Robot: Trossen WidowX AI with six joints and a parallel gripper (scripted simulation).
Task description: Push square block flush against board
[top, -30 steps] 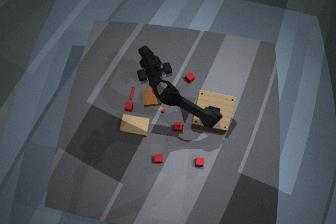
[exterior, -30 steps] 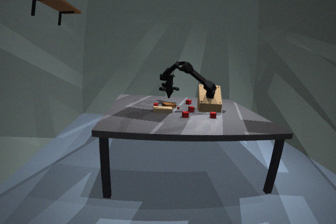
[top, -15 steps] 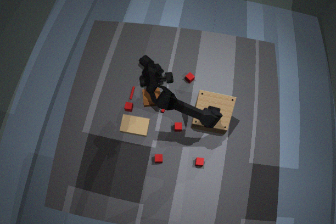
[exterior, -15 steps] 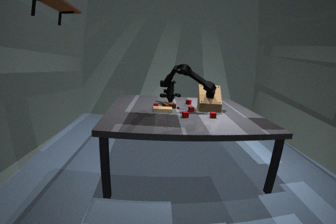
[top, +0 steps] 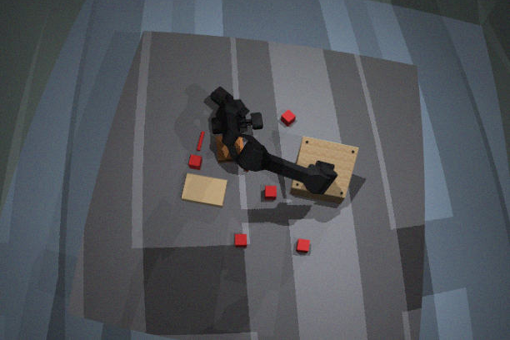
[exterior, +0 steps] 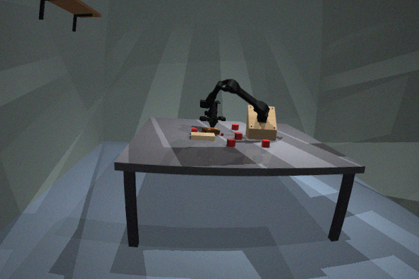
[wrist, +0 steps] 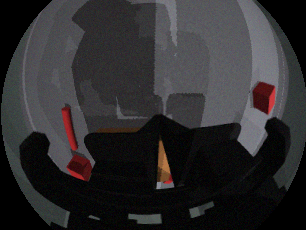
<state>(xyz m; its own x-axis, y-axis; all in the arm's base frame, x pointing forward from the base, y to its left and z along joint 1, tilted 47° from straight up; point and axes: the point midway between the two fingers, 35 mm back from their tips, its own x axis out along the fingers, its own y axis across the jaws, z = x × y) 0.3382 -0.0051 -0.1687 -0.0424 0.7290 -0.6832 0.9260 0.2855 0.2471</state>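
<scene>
The tiny red piece is 13 cm to the left of my gripper tip and 7 cm behind it. Also, from my gripper tip: thin red stick: 13 cm ahead, 7 cm to the left; light tan board: 26 cm to the left, 5 cm ahead, 1 cm above; square block: 7 cm to the left, 1 cm ahead, 1 cm above.
</scene>
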